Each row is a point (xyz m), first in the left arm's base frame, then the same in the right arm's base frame.
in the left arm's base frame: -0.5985 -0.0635 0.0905
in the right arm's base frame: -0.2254 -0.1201 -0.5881
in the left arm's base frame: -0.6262 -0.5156 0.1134
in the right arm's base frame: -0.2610 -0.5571 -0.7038
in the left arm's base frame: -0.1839 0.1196 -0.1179
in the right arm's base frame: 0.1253 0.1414 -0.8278
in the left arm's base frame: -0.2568 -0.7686 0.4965
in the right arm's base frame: 0.1878 -0.8977 -0.5311
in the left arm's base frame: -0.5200 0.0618 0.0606
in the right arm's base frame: -0.1535 0.0123 -0.5960
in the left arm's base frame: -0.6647 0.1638 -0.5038
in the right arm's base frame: -0.4385 0.2790 -1.0404
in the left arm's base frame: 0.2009 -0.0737 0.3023
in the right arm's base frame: 0.6007 -0.1535 -0.6064
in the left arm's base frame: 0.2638 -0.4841 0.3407
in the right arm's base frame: 0.6580 -0.5510 -0.7182
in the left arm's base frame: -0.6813 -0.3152 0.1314
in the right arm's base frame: -0.3028 -0.3759 -0.6093
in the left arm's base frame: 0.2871 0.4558 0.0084
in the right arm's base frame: 0.6238 0.4455 -0.7284
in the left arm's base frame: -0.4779 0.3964 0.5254
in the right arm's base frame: 0.0207 0.1852 -0.0768
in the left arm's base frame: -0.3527 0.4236 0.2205
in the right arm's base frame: 0.0619 0.3137 -0.3787
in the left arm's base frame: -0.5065 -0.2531 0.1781
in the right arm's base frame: -0.1199 -0.3224 -0.5925
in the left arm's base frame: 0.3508 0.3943 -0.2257
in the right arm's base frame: 0.6214 0.4644 -0.9779
